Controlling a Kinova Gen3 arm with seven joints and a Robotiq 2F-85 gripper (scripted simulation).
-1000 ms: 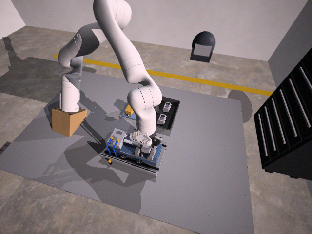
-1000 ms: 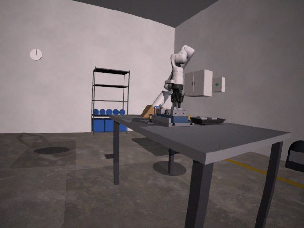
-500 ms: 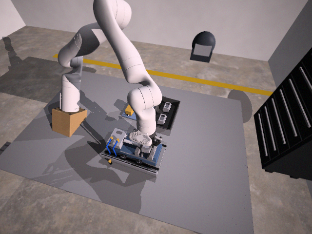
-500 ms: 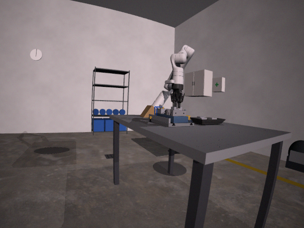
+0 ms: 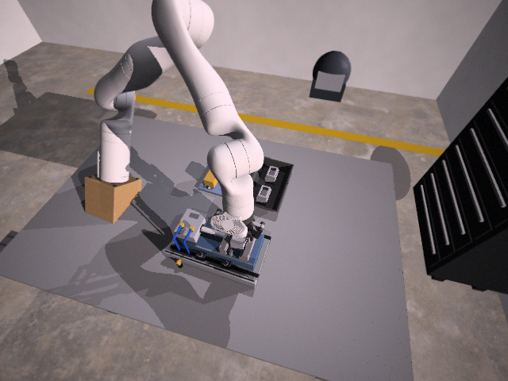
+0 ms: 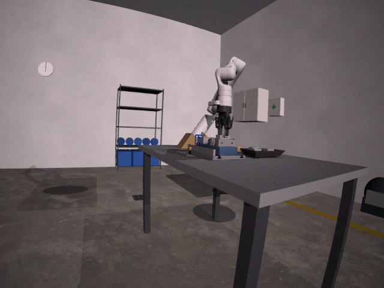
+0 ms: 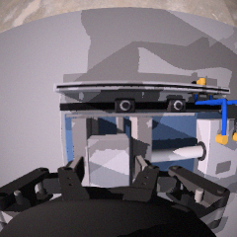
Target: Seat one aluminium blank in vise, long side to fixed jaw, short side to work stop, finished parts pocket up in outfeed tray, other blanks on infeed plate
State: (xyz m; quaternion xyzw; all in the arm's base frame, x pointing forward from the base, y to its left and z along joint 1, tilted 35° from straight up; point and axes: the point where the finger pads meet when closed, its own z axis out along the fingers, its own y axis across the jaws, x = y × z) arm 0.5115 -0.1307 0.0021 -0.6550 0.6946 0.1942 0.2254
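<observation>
The vise lies 70 mm behind my hand and 80 mm below it. The rest, counted from my hand: vise rail (70 mm behind, 90 mm to the right, 90 mm below); brass blank (200 mm behind, 240 mm to the left, 100 mm below); hose block (160 mm behind, 10 mm to the left, 40 mm below).
</observation>
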